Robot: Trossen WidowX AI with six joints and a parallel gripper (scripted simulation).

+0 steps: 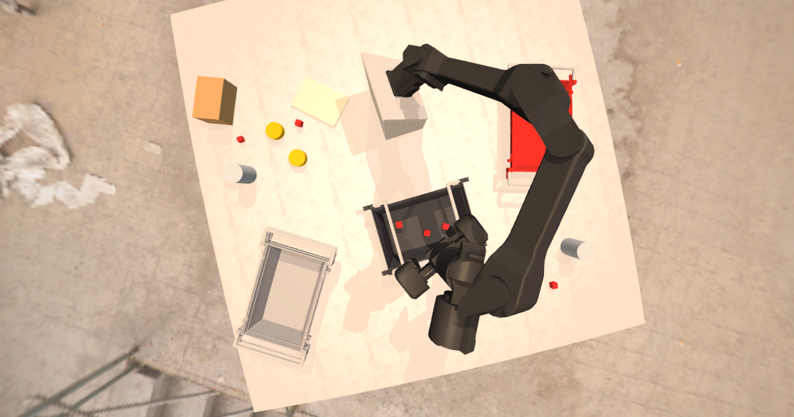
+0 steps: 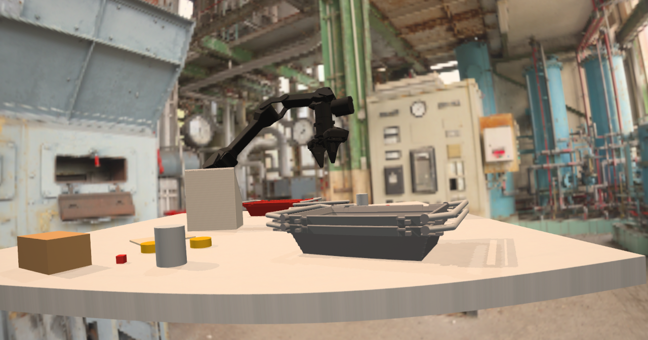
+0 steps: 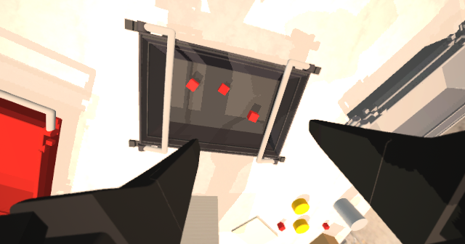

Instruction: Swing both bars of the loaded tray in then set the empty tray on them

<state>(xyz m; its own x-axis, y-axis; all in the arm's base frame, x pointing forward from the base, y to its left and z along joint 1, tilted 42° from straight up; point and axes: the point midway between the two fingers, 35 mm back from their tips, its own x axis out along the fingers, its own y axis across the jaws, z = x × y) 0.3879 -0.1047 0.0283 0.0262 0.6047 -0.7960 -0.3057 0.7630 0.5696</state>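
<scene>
My gripper tip is 18 cm past the red tray, 43 cm to the right of it and 14 cm above it. The rest, counted from my gripper tip: pale flat plate (48 cm behind, 16 cm to the right, 19 cm below); then orange box (58 cm behind, 45 cm to the right, 16 cm below).
</scene>
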